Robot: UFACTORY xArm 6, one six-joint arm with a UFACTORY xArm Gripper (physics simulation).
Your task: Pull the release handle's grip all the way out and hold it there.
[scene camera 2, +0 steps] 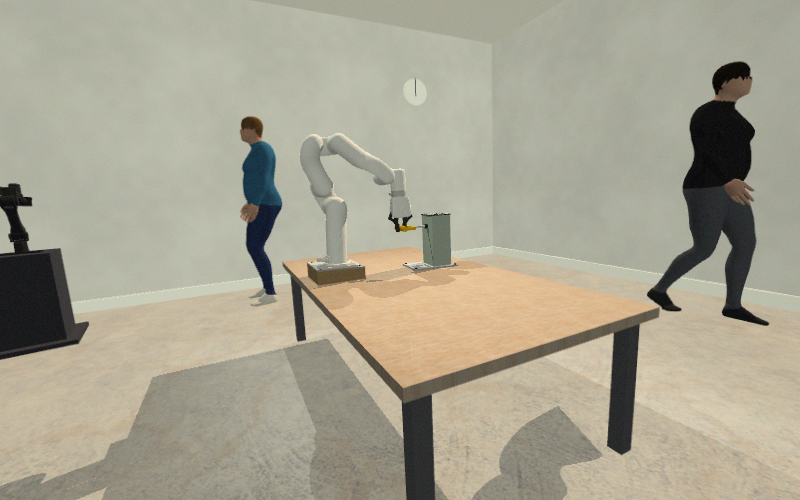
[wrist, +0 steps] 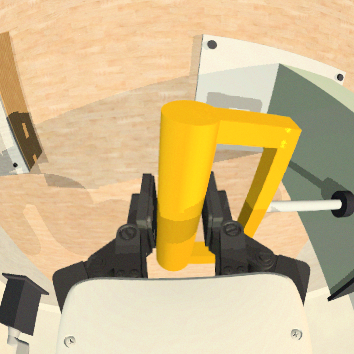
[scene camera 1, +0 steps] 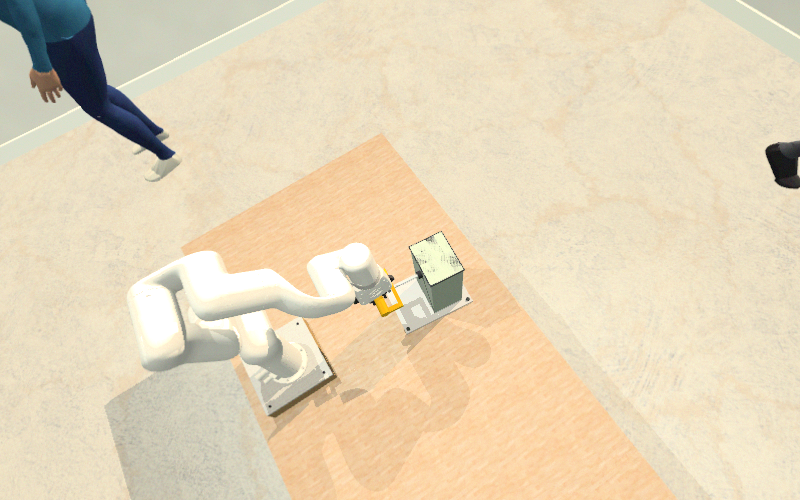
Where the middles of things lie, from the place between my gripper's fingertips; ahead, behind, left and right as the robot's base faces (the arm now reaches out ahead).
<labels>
Right now the white base plate (scene camera 1: pixel 417 312) is 19 cm below my hand, 15 cm ahead of it and 4 cm to the right of it.
</labels>
